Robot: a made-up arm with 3 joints. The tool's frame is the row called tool. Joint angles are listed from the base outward. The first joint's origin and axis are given. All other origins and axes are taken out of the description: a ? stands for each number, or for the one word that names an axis. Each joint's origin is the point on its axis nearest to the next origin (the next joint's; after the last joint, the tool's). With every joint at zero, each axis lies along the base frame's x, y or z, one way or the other. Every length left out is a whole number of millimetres.
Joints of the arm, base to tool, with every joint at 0 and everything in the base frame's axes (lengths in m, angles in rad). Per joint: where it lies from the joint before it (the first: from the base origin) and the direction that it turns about. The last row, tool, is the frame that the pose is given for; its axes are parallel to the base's.
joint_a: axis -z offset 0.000 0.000 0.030
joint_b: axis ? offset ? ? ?
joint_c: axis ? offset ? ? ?
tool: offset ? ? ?
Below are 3 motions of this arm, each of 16 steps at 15 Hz.
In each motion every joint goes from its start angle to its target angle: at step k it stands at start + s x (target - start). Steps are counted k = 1, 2, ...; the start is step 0. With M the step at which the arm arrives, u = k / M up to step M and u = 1 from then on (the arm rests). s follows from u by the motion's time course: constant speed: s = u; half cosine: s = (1 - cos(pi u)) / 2; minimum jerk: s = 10 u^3 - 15 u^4 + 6 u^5.
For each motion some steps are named. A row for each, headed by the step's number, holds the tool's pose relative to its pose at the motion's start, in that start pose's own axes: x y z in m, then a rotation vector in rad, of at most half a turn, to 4 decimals.
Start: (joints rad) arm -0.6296 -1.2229 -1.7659
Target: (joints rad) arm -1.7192 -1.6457 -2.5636
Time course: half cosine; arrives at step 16
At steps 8, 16:
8: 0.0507 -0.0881 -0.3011 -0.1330 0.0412 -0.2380
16: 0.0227 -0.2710 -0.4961 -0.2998 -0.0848 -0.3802

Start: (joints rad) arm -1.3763 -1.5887 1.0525
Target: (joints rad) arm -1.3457 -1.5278 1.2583
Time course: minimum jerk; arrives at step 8
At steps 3, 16:
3: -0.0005 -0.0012 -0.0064 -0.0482 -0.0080 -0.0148
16: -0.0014 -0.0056 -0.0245 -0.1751 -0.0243 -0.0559

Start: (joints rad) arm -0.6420 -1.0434 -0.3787
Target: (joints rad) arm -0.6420 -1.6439 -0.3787
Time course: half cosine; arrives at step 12
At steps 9, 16:
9: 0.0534 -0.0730 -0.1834 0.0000 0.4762 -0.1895
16: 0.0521 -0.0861 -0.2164 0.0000 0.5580 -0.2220

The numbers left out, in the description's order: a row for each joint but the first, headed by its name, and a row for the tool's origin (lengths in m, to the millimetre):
joint_b: axis -y, xyz 0.390 -0.220 0.000
joint_c: axis -x, xyz 0.350 0.000 0.080
tool: xyz 0.000 0.100 0.090

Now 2 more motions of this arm.
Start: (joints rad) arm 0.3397 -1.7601 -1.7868
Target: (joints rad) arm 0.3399 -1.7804 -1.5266
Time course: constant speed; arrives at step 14
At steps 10, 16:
10: 0.0025 0.0099 -0.0189 -0.1857 -0.0018 -0.0144
16: 0.0037 0.0128 -0.0271 -0.2600 -0.0017 -0.0203

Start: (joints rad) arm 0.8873 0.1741 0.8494
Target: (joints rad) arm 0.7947 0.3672 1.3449
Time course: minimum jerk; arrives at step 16
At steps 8, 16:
8: -0.0012 0.0163 0.0196 -0.2373 -0.0919 -0.0545
16: 0.0000 0.0253 0.0352 -0.4688 -0.1691 -0.1322

